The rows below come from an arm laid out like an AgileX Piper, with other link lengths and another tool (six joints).
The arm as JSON. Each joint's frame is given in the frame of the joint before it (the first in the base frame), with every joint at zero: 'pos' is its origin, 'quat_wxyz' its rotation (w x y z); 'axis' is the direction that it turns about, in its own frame. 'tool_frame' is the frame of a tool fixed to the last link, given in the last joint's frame.
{
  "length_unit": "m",
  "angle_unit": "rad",
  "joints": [
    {
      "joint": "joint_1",
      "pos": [
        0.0,
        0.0,
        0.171
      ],
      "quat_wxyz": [
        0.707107,
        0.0,
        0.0,
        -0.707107
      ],
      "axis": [
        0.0,
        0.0,
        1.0
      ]
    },
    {
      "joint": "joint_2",
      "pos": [
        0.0,
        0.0,
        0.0
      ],
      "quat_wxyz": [
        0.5,
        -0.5,
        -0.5,
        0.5
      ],
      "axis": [
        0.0,
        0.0,
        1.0
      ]
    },
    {
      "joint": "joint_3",
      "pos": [
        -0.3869,
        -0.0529,
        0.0
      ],
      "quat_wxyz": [
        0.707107,
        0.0,
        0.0,
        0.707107
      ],
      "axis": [
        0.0,
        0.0,
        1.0
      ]
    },
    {
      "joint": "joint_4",
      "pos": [
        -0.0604,
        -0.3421,
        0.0
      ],
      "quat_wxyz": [
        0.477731,
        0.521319,
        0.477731,
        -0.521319
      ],
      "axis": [
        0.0,
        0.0,
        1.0
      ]
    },
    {
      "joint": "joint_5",
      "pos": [
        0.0,
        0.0,
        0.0
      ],
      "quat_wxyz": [
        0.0,
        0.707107,
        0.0,
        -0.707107
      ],
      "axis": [
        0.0,
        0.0,
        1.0
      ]
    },
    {
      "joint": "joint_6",
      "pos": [
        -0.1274,
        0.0,
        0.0
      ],
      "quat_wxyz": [
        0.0,
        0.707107,
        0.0,
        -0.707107
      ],
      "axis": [
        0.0,
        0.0,
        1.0
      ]
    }
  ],
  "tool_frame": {
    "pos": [
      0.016,
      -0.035,
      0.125
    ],
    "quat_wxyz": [
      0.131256,
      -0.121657,
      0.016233,
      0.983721
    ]
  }
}
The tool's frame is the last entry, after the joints.
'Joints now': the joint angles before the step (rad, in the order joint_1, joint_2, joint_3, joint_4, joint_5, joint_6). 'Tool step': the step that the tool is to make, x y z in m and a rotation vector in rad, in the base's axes. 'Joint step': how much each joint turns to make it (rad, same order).
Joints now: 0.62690, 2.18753, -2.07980, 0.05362, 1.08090, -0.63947
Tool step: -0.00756, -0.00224, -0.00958, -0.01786, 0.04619, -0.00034
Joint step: 0.00001, 0.00920, -0.00765, 0.01122, 0.04625, 0.00316
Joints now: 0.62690, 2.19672, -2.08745, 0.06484, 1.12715, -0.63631
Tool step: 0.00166, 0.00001, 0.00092, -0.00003, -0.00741, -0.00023
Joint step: 0.00000, 0.00030, -0.00107, -0.00436, -0.00523, 0.00000
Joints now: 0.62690, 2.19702, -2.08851, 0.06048, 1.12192, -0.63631
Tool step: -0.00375, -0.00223, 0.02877, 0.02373, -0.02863, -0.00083
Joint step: 0.00000, -0.03838, 0.00001, 0.00199, 0.00121, 0.00100
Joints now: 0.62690, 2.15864, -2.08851, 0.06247, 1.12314, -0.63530
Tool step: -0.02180, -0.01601, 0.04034, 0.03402, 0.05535, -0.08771
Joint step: 0.00001, -0.06617, -0.01015, 0.01378, 0.09465, 0.10607
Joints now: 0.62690, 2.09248, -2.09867, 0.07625, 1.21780, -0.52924
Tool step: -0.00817, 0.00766, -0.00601, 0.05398, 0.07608, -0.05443
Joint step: 0.00001, 0.00766, -0.00099, 0.06004, 0.01656, 0.06828
